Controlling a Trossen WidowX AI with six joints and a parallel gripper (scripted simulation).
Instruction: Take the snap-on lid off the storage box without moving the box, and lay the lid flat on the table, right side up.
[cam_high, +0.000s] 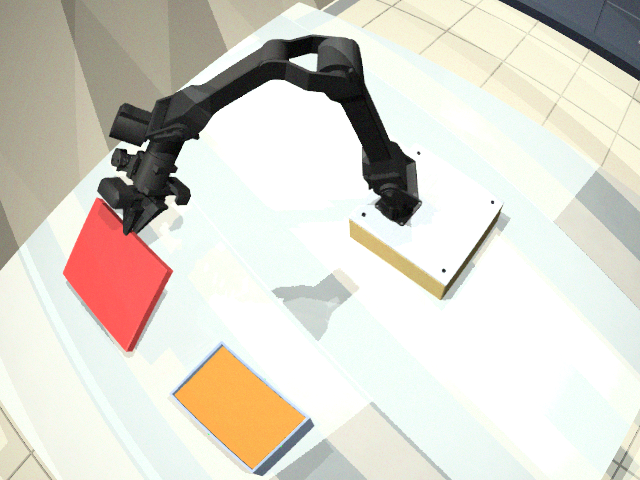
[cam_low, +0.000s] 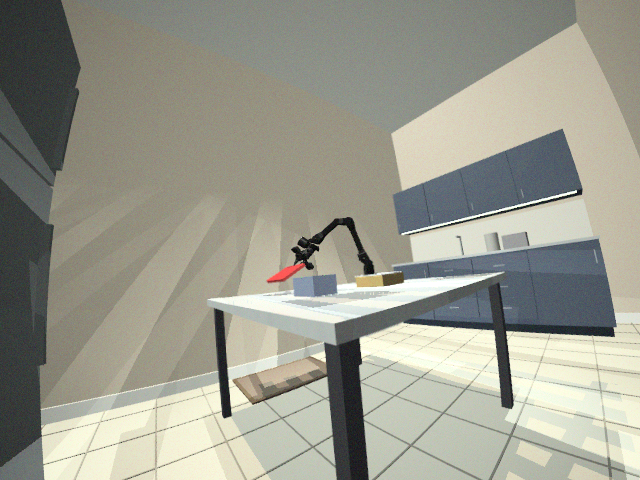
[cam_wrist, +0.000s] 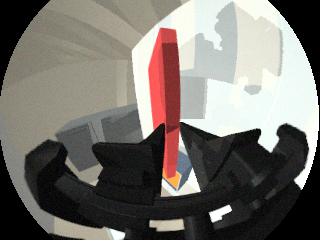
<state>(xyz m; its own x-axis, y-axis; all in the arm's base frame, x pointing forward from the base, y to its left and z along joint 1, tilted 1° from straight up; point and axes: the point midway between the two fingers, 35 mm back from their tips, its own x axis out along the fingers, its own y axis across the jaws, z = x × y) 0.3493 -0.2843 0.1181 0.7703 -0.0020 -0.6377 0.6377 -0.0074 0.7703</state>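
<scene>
My gripper tip is now 7 cm short of the red lid and 4 cm above it. From my gripper tip the other things lie so: storage box (33 cm to the left, 12 cm below, 8 cm ahead).
</scene>
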